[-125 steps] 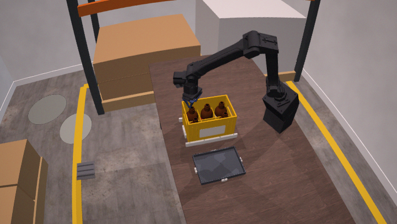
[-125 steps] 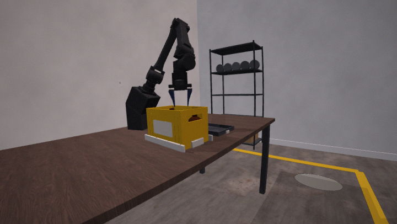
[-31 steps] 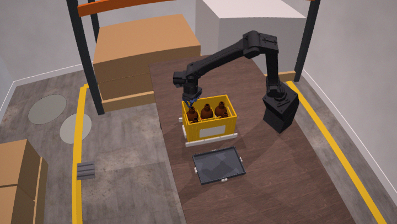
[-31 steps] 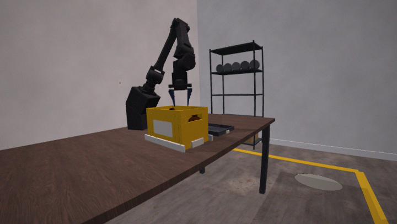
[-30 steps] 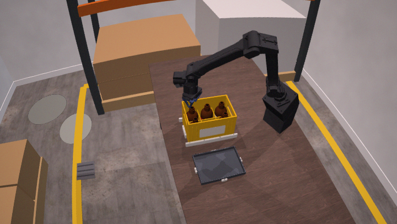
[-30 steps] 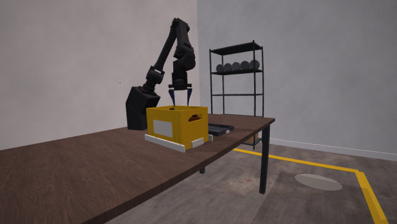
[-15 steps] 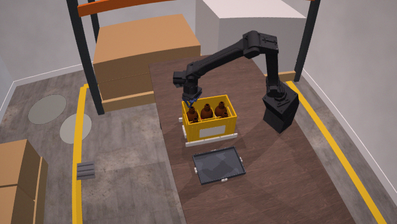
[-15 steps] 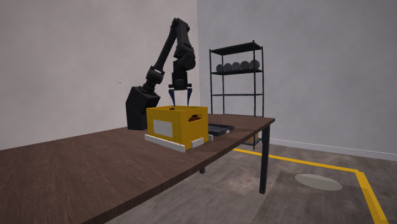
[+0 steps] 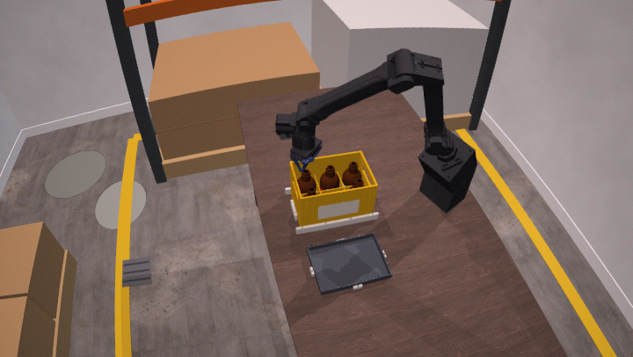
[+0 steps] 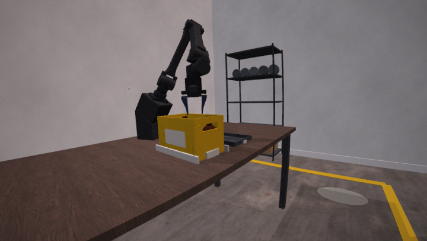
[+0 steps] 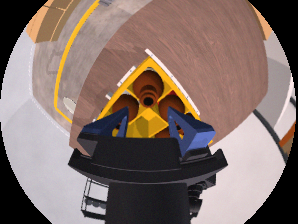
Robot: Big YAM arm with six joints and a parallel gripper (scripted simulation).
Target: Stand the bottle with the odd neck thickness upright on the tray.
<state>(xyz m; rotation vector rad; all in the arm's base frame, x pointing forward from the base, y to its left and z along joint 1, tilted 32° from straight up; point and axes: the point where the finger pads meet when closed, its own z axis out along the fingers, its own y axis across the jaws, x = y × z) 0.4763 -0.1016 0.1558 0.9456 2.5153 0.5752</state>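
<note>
Now: hand 110 mm above the glass bottle, 90 mm to the right of it and 10 mm past it. Also, from my hand: dark tray 300 mm to the left, 180 mm below, 120 mm behind; then yellow crate 110 mm below, 90 mm behind, 30 mm to the left.
</note>
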